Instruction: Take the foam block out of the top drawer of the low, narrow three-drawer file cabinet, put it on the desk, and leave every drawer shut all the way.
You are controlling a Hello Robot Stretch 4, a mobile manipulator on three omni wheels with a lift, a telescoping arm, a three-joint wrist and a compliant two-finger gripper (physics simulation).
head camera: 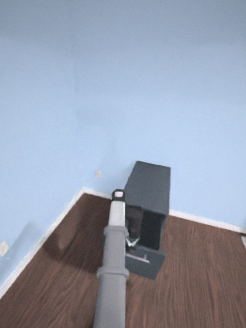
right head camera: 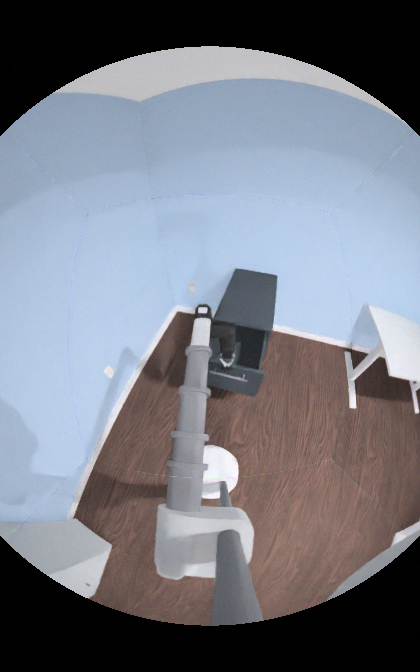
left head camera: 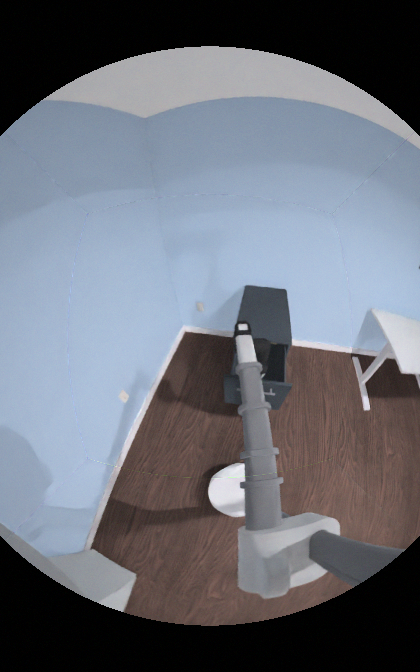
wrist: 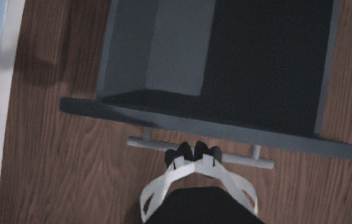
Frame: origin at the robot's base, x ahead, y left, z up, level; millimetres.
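Seen in the pictures: gripper, fingertip midpoint: point(head camera: 130, 249) point(wrist: 192, 153).
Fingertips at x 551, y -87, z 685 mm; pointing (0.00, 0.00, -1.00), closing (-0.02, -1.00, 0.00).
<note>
A point is followed by its place in that frame.
The low dark file cabinet point(head camera: 150, 185) @[x 1120, y -272, z 709 mm] point(left head camera: 265, 310) point(right head camera: 247, 300) stands against the blue wall. Its top drawer point(head camera: 145, 267) @[x 544, y -203, z 494 mm] point(left head camera: 281, 392) point(right head camera: 250, 385) point(wrist: 225, 130) @[x 576, y -128, z 691 mm] is partly open. The grey bar handle point(right head camera: 235, 376) point(wrist: 240, 159) @[x 527, y -153, z 642 mm] is on its front. My gripper point(right head camera: 226, 367) point(wrist: 192, 153) @[x 551, y -87, z 685 mm] is shut, with a small gap between the dark fingertips; they overlap the middle of the handle in the wrist view, with nothing seen gripped. A thin yellowish strip, possibly the foam block point(left head camera: 273, 343), shows at the drawer's back. The white desk point(left head camera: 400, 340) point(right head camera: 397, 345) stands at the right.
My telescoping arm point(head camera: 114, 260) @[x 292, y -1, z 1105 mm] point(left head camera: 260, 450) point(right head camera: 190, 425) reaches out toward the cabinet and hides part of it in the left head view. A white round object point(left head camera: 227, 490) point(right head camera: 220, 472) is beneath the arm. A pale box-like unit point(left head camera: 100, 575) point(right head camera: 65, 550) stands at the lower left.
</note>
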